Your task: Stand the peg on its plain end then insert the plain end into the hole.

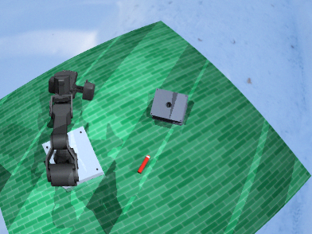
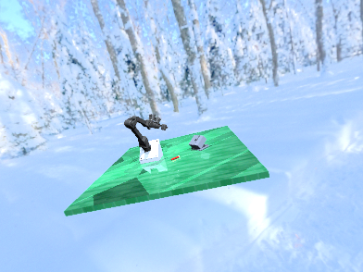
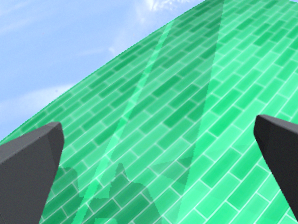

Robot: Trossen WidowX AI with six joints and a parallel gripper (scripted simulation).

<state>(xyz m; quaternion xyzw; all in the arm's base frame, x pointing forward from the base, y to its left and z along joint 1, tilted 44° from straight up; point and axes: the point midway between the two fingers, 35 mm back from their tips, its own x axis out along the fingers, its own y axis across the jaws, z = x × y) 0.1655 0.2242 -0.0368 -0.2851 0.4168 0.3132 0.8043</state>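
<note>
My gripper tip is 34 cm to the left of the red peg, 23 cm above it and 10 cm short of it. Round my gripper tip: grey sloped panel: 30 cm ahead, 20 cm to the right, 18 cm below.
</note>
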